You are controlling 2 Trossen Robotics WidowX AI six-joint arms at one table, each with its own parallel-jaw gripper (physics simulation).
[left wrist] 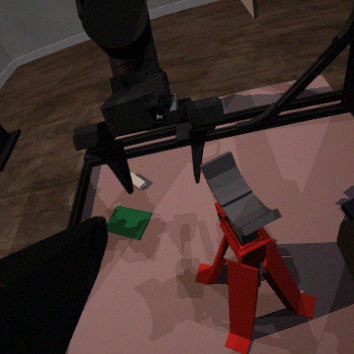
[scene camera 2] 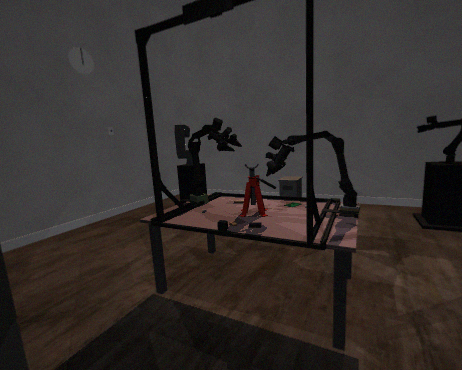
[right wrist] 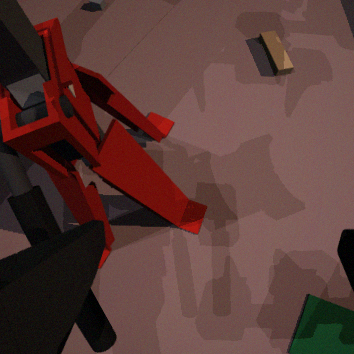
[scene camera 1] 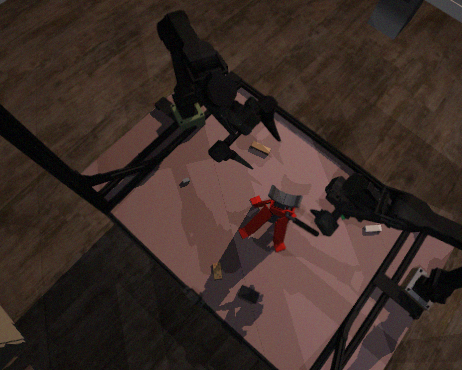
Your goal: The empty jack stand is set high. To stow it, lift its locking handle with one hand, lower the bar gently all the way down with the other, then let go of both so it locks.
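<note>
The red jack stand (scene camera 1: pixel 266 220) (scene camera 2: pixel 252 196) (left wrist: pixel 246 277) (right wrist: pixel 133 172) stands upright mid-table. Its grey saddle (scene camera 1: pixel 284 198) (scene camera 2: pixel 251 168) (left wrist: pixel 239 200) sits on the bar above the red frame. Its black locking handle (scene camera 1: pixel 304 226) (scene camera 2: pixel 267 183) (right wrist: pixel 33 214) sticks out to the right. My left gripper (scene camera 1: pixel 265 154) (scene camera 2: pixel 231 143) is open and empty, high up and well back from the saddle. My right gripper (scene camera 1: pixel 321 216) (scene camera 2: pixel 270 167) (left wrist: pixel 163 187) is open and empty, close above the handle's outer end; in the right wrist view the handle runs beside one finger.
On the pink table (scene camera 1: pixel 156 213) lie a tan block (scene camera 1: pixel 260 147) (right wrist: pixel 277 53), a white block (scene camera 1: pixel 373 228) (left wrist: pixel 138 180), a green card (left wrist: pixel 128 221) (right wrist: pixel 323 326), a domino (scene camera 1: pixel 217 271), a black block (scene camera 1: pixel 248 294) and a small grey piece (scene camera 1: pixel 185 181). Black frame posts (scene camera 2: pixel 309 147) ring the table.
</note>
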